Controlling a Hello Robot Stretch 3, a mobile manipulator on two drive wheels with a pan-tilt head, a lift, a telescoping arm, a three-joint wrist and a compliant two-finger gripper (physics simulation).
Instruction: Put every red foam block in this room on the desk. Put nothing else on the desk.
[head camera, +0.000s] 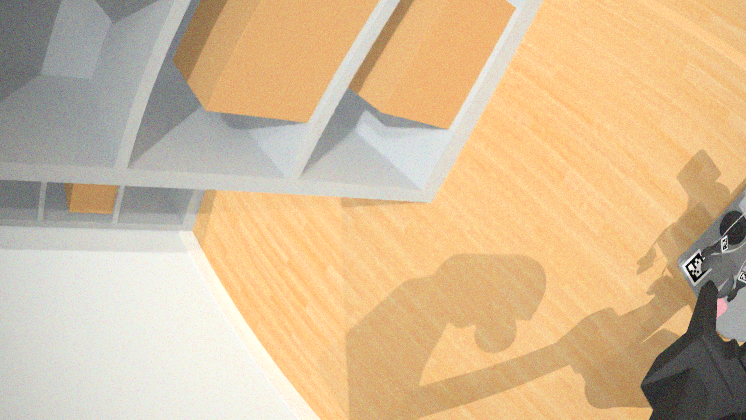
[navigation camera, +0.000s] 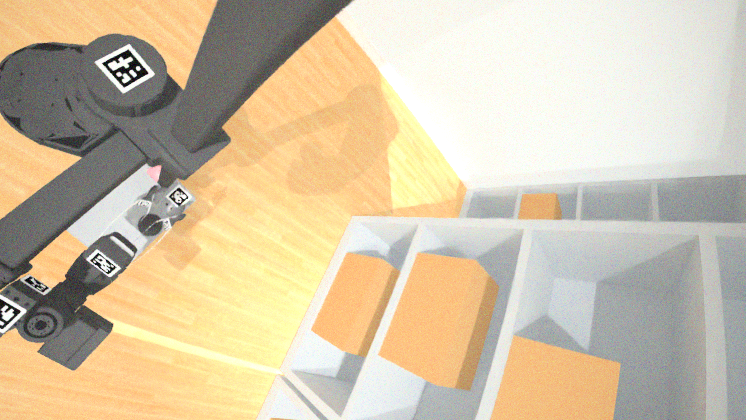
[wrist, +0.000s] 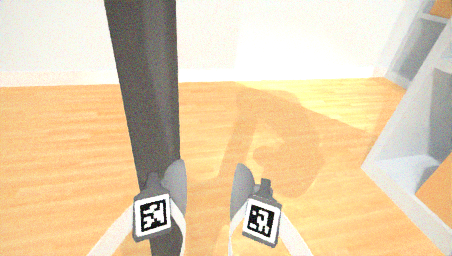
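Pixels of known places: gripper, fingertip midpoint: (head camera: 709, 282) (navigation camera: 174, 197) (wrist: 209, 179); robot's base, origin of the base link: (head camera: 732, 228) (navigation camera: 149, 222).
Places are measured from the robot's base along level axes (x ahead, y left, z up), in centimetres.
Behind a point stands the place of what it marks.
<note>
My gripper (head camera: 720, 271) @(x -1.8, y 8.7, z 58.5 cm) (navigation camera: 169, 203) @(x -1.8, y 8.7, z 58.5 cm) (wrist: 209, 179) @(x -1.8, y 8.7, z 58.5 cm) is open, with a gap between the two grey fingertips and floor showing through it in the wrist view. In the head and navigation views it hangs over the robot's grey base. No red foam block shows in the three views, and the desk does not show in them either. The insides of some shelf compartments are partly hidden by orange boxes.
A white shelf unit (head camera: 261, 185) @(x 69.8, y 69.6, z 59.5 cm) (navigation camera: 443, 221) @(x 69.7, y 69.5, z 62.6 cm) (wrist: 400, 198) @(x 73.9, y 51.5, z 3.7 cm) holds orange boxes (head camera: 276, 57) @(x 77.9, y 42.9, z 69.9 cm) (navigation camera: 438, 318) @(x 80.3, y 32.6, z 73.0 cm). A second shelf unit (head camera: 119, 203) @(x 155.4, y 173.1, z 51.2 cm) (navigation camera: 579, 203) @(x 156.3, y 169.4, z 97.7 cm) stands beyond it, by a white wall (head camera: 104, 333) @(x 89.2, y 174.8, z 76.0 cm) (navigation camera: 574, 93) @(x 72.7, y 171.0, z 104.7 cm). The dark mast (wrist: 150, 75) @(x -6.2, y 11.6, z 65.4 cm) crosses the wrist view's left part.
</note>
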